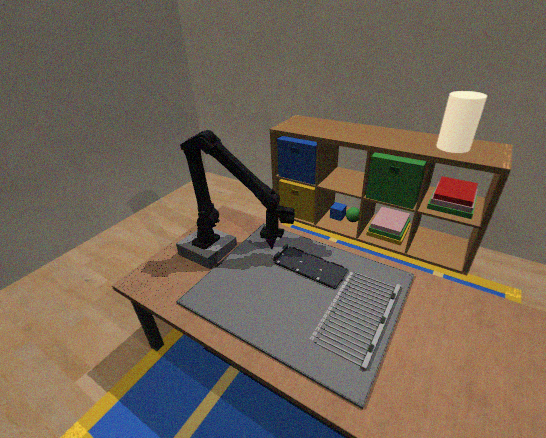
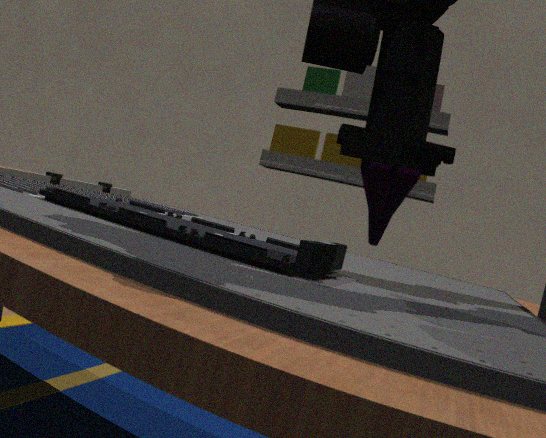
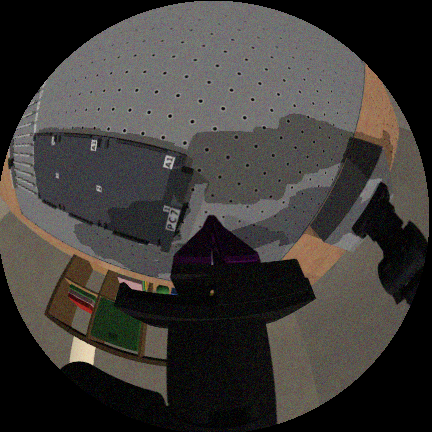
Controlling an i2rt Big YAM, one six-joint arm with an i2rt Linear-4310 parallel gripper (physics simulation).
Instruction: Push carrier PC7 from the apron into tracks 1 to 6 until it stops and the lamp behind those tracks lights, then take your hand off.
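Frame: origin at the arm's base, x ahead, y left, z up, level; metres.
Seen in the pictures: gripper, fingertip midpoint: [image 1: 272, 248] [image 2: 372, 244] [image 3: 210, 219]; arm's base at its link origin: [image 1: 206, 241] [image 3: 370, 210].
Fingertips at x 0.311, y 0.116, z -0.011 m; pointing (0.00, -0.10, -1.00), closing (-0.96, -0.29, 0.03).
Pixels of each thing's middle, then the offset from my fingertips to it. "spot": a spot on its surface instead. Level surfaces: height alone.
- Carrier PC7 at the middle of its body: [image 2: 183, 220] [image 3: 74, 182] [image 1: 309, 264] dx +0.196, dy +0.010, dz -0.023 m
- grey board at its surface level: dz -0.038 m
- light bar at a spot on its surface: [image 1: 378, 334] spot: dx +0.570, dy -0.204, dz -0.022 m
- table at its surface level: dz -0.051 m
Carrier PC7 [image 1: 311, 268] [image 2: 190, 231] [image 3: 125, 175] is a dark flat plate with white labels and a raised end block. It lies flat on the grey board [image 1: 245, 310] [image 3: 280, 45]. Its far end is close to the mouths of the shelf-side tracks [image 1: 330, 310]; I cannot tell whether it touches them. My gripper [image 1: 271, 247] [image 2: 373, 243] [image 3: 210, 219] is shut and empty, its tips above the board beyond the end block, apart from the carrier. A light bar [image 1: 378, 334] with small black blocks stands behind the tracks. No lit lamp shows there.
The arm's base [image 1: 207, 248] stands at the board's left corner. A wooden shelf [image 1: 350, 132] with coloured boxes and a white cylinder [image 1: 461, 122] stands behind the table [image 1: 450, 350]. Striped shadows fall around the gripper.
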